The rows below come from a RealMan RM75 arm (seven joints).
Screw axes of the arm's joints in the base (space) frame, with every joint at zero. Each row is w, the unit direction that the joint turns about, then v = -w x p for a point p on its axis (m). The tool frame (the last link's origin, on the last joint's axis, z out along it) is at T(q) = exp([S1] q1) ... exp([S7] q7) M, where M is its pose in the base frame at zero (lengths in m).
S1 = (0, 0, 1, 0, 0, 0)
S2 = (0, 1, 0, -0.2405, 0, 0)
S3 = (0, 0, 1, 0, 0, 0)
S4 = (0, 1, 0, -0.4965, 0, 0)
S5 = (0, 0, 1, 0, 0, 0)
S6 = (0, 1, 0, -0.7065, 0, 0)
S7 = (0, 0, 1, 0, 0, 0)
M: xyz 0 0 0.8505 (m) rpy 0 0 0 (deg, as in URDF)
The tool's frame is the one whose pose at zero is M.
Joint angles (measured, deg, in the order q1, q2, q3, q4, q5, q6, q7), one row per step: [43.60, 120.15, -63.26, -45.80, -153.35, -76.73, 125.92]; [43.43, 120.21, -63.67, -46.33, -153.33, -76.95, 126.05]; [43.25, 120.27, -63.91, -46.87, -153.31, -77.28, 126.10]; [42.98, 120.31, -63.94, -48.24, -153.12, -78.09, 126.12]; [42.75, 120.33, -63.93, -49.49, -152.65, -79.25, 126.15]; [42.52, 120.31, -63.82, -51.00, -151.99, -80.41, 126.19]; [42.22, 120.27, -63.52, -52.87, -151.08, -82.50, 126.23]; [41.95, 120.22, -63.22, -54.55, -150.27, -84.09, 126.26]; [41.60, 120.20, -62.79, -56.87, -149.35, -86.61, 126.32]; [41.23, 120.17, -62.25, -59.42, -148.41, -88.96, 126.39]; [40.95, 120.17, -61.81, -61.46, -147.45, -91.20, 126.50]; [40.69, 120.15, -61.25, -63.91, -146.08, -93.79, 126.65]
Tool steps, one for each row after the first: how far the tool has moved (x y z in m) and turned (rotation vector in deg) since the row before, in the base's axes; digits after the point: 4 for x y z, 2 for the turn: [-0.0009, -0.0004, 0.0001, -0.11, -0.16, 0.24]; [-0.0008, -0.0005, 0.0004, -0.13, -0.06, 0.18]; [-0.0030, 0.0003, 0.0026, 0.11, 0.24, 0.45]; [-0.0034, -0.0006, 0.0022, -0.23, 0.54, 0.22]; [-0.0044, 0.0001, 0.0031, 0.03, 0.74, 0.37]; [-0.0054, -0.0015, 0.0041, -0.47, 1.10, 0.16]; [-0.0047, -0.0008, 0.0040, -0.15, 0.95, 0.28]; [-0.0063, -0.0022, 0.0054, -0.56, 1.13, 0.33]; [-0.0066, -0.0016, 0.0064, -0.20, 1.14, 0.55]; [-0.0058, -0.0025, 0.0048, -0.53, 1.10, 0.36]; [-0.0077, -0.0028, 0.0060, -0.54, 1.47, 0.62]
